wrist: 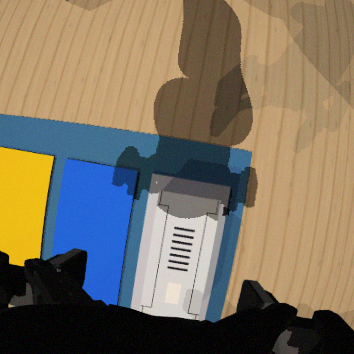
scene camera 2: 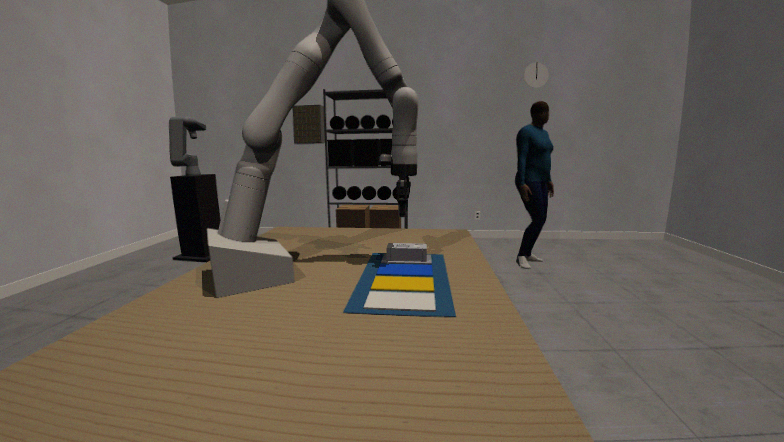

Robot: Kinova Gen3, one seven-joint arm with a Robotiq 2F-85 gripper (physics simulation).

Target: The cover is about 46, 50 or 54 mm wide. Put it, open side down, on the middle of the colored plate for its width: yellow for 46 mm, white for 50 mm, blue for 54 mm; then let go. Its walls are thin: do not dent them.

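Note:
The gripper is visible both in scene camera 2 (scene camera 2: 403, 213) and in the wrist view (wrist: 161, 283). Those same views show a grey cover (scene camera 2: 395, 251) (wrist: 181, 242). A blue mat (wrist: 166, 163) can be seen, and so can a blue plate (wrist: 95, 200).

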